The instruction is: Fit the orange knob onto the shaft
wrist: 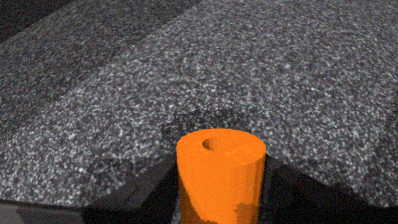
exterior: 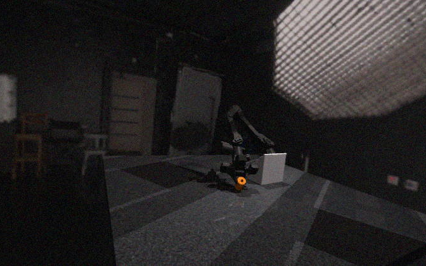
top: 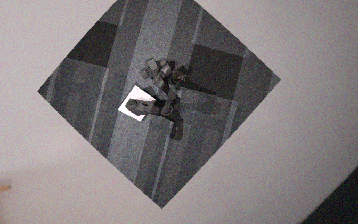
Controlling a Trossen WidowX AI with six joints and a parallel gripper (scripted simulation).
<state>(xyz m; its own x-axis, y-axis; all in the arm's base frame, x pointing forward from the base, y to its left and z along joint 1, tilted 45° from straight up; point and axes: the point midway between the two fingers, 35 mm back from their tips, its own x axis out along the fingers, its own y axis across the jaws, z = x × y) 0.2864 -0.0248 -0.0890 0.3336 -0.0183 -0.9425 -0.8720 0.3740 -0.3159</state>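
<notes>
Right now my gripper tip is 3 cm short of the dark pedestal base, 20 cm to the left of it and 1 cm above it. The rest, counted from my gripper tip: orange knob: 1 cm behind, 2 cm to the right.
</notes>
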